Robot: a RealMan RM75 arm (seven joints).
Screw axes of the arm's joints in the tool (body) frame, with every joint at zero. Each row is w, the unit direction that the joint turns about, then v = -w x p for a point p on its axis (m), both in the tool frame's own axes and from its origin. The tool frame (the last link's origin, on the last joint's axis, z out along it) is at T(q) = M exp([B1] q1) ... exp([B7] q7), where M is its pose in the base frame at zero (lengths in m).
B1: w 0 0 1 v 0 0 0
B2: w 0 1 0 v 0.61 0 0
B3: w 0 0 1 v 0 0 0
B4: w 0 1 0 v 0.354 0 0
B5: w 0 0 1 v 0 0 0
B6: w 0 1 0 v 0.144 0 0
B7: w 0 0 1 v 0 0 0
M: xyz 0 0 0.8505 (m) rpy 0 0 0 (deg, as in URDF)
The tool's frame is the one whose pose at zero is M.
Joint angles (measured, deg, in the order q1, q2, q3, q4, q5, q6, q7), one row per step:
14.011 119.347 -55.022 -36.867 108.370 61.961 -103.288
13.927 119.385 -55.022 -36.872 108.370 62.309 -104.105
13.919 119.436 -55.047 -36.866 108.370 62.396 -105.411
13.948 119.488 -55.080 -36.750 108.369 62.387 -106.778
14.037 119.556 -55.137 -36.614 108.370 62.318 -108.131
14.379 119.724 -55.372 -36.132 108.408 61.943 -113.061
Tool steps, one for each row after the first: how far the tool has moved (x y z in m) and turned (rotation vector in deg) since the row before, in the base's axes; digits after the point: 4 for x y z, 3 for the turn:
-0.0005 -0.0008 -0.0004 0.092 -0.535 0.594
-0.0004 -0.0002 -0.0005 0.247 -1.045 0.664
-0.0001 -0.0001 -0.0009 0.221 -1.085 0.570
-0.0003 0.0002 -0.0011 0.199 -1.075 0.570
-0.0009 0.0010 -0.0035 0.779 -4.028 2.022

